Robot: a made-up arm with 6 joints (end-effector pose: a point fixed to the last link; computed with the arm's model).
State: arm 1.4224 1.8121 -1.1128 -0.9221 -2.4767 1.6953
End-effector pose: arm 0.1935 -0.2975 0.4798 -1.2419 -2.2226 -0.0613
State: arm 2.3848 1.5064 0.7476 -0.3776 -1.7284 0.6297
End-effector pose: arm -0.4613 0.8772 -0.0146 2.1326 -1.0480 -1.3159
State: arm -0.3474 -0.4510 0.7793 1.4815 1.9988 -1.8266
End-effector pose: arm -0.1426 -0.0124 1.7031 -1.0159 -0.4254 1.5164
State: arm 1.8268 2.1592 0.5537 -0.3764 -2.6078 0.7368
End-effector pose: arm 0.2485 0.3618 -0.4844 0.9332 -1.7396 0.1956
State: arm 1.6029 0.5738 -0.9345 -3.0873 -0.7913 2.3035
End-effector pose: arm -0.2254 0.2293 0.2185 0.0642 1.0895 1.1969
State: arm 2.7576 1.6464 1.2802 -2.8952 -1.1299 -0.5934
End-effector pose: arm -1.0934 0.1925 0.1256 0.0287 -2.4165 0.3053
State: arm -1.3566 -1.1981 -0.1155 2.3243 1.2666 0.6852
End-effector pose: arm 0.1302 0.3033 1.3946 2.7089 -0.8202 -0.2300
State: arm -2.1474 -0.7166 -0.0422 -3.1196 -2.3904 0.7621
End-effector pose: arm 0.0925 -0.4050 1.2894 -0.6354 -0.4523 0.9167
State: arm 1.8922 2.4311 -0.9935 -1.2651 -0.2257 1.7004
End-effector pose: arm 0.2417 -0.1755 0.5986 1.9027 -1.8655 -0.0128
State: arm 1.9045 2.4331 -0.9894 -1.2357 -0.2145 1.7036
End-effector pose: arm 0.2516 -0.1727 0.5930 1.8996 -1.8286 -0.0362
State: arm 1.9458 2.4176 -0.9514 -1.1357 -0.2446 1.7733
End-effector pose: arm 0.2909 -0.1751 0.5508 1.8088 -1.7500 -0.1976
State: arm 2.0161 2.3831 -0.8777 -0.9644 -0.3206 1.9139
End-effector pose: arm 0.3533 -0.1713 0.4602 1.6107 -1.5909 -0.4568
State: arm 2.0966 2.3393 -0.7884 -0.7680 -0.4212 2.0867
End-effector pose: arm 0.4083 -0.1473 0.3380 1.3485 -1.3627 -0.6810
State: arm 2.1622 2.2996 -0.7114 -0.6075 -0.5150 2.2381
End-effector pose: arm 0.4338 -0.1113 0.2269 1.1098 -1.1539 -0.7989
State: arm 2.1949 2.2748 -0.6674 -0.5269 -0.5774 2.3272
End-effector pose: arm 0.4377 -0.0873 0.1646 0.9704 -1.0456 -0.8416
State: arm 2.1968 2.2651 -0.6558 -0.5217 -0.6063 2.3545
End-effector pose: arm 0.4360 -0.0842 0.1512 0.9332 -1.0369 -0.8596
